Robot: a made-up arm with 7 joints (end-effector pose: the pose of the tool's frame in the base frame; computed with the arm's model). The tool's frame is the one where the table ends.
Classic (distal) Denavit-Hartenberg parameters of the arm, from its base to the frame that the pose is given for. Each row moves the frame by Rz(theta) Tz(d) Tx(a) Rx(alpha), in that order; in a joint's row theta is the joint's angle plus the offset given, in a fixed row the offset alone. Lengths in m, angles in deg.
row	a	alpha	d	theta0
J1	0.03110	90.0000	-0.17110	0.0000
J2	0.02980	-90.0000	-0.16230	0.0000
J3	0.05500	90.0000	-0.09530	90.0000
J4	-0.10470	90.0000	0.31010	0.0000
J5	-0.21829	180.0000	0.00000	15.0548
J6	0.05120	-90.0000	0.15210	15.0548
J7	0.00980	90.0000	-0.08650	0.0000
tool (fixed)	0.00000	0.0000	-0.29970	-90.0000
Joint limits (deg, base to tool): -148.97..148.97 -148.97..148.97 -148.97..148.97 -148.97..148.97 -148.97..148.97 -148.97..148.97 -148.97..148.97
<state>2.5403 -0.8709 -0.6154 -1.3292 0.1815 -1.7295 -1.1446</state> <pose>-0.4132 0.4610 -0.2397 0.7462 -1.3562 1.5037</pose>
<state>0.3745 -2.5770 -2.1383 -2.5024 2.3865 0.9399 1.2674</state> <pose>-0.1742 0.0546 -0.1365 0.3514 1.0631 -1.1519</pose>
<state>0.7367 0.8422 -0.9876 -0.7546 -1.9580 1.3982 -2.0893</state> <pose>0.1287 -0.2521 0.3132 -0.0361 2.4150 1.1892</pose>
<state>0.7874 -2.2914 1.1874 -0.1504 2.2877 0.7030 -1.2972</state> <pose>-0.5455 0.4061 -0.2969 -0.2722 1.4589 -0.7746</pose>
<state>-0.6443 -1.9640 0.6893 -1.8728 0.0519 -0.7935 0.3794</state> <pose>0.4340 0.1366 -0.4827 -0.9527 0.5230 0.4937</pose>
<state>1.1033 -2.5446 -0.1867 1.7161 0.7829 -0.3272 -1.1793</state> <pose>-0.3236 -0.4046 -0.2411 -0.5970 -0.1608 -2.0691</pose>
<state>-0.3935 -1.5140 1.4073 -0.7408 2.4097 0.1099 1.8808</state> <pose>0.0446 0.1939 0.1435 -1.8115 1.6447 -0.0462</pose>
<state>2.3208 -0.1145 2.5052 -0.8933 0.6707 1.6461 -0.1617</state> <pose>-0.2602 -0.1808 -0.2785 -0.2197 0.7066 -0.5514</pose>
